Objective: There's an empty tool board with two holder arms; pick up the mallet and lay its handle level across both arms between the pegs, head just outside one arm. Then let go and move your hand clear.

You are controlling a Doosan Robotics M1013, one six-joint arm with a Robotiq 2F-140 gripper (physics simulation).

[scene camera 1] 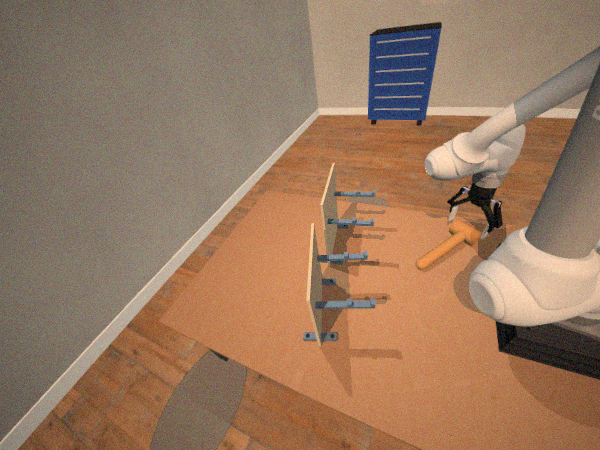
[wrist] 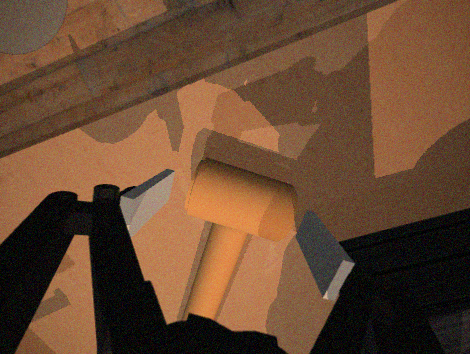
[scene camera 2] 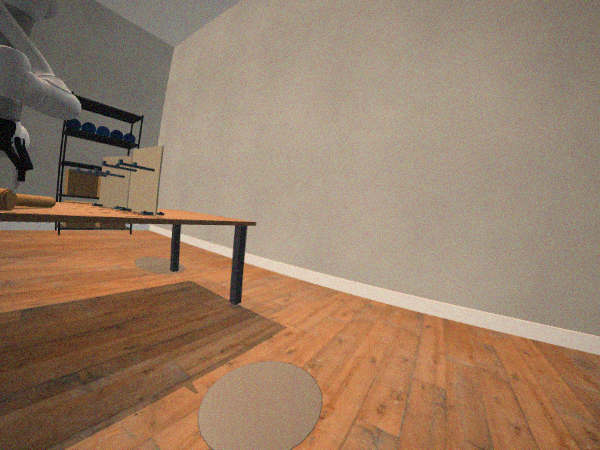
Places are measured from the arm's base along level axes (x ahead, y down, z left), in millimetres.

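Pixels of known places: gripper, fingertip midpoint: (scene camera 1: 466,227) (wrist: 237,204).
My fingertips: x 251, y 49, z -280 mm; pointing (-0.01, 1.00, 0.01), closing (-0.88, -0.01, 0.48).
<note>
Behind a point stands the place of what it marks.
The orange mallet (scene camera 1: 441,250) @(x 321, y 61, z -131 mm) (scene camera 2: 34,200) @(x 338, y 75, z -163 mm) (wrist: 220,270) @(x 286, y 56, z -204 mm) lies on the table, its head towards the robot base and its handle pointing towards the boards. My gripper (scene camera 1: 468,224) @(x 251, y 49, z -280 mm) (wrist: 237,204) @(x 251, y 49, z -280 mm) is open and empty, with its fingers spread over the two ends of the mallet head; in scene camera 2 the visible finger ends slightly above the head. Two pale upright boards (scene camera 1: 314,285) @(x 623, y -119, z 302 mm) (scene camera 1: 328,210) @(x 719, y -134, z 10 mm) (scene camera 2: 146,175) @(x 742, y -81, z -68 mm) stand on the table. The nearer board in scene camera 1 has two blue-grey arms (scene camera 1: 345,257) @(x 594, y -86, z 152 mm) (scene camera 1: 345,304) @(x 532, y -81, z 300 mm) with pegs; the farther has two more (scene camera 1: 356,193) @(x 670, y -117, z -142 mm) (scene camera 1: 351,222) @(x 628, y -111, z 17 mm). All these arms are empty.
The robot's black base plate (scene camera 1: 550,352) @(x 24, y 31, z 148 mm) is on the table (scene camera 1: 400,390) @(x 336, y 104, z 384 mm) (scene camera 2: 200,218) @(x 977, y 105, z -226 mm), at the right in scene camera 1. Blue-grey feet (scene camera 1: 321,336) @(x 596, y 92, z 354 mm) stick out under the boards. A blue cabinet (scene camera 1: 402,77) and a black shelf rack (scene camera 2: 107,109) stand beyond the table.
</note>
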